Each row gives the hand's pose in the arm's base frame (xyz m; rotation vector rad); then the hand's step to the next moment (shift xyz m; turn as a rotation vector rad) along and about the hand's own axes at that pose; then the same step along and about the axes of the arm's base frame.
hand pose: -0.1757 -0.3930 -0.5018 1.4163 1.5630 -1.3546
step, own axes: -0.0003 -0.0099 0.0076 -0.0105 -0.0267 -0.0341
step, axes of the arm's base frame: -0.0108 -0.0062 0.0009 -0.0169 0.0316 0.0264
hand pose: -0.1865 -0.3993 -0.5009 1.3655 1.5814 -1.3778
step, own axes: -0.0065 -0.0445 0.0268 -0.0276 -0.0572 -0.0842
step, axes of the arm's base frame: -0.0449 -0.0237 0.0125 -0.0331 0.0768 0.0642
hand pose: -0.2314 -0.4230 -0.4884 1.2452 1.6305 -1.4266
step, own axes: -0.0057 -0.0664 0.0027 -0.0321 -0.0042 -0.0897
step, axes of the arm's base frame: -0.0599 -0.0018 0.0293 0.0183 0.0793 0.0497
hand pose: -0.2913 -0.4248 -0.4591 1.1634 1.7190 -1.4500
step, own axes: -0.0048 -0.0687 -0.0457 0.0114 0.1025 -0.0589
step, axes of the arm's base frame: -0.0553 0.0419 0.0449 0.0921 0.0618 -0.0423
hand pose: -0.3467 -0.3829 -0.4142 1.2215 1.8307 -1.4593
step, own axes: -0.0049 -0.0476 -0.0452 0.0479 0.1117 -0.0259
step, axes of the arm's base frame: -0.0323 0.0397 0.0414 0.0779 0.0433 -0.0866
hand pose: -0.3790 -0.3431 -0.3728 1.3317 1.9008 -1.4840
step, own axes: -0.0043 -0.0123 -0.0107 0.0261 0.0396 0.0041
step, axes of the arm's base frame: -0.0058 0.0078 0.0138 0.0201 0.0074 -0.0425
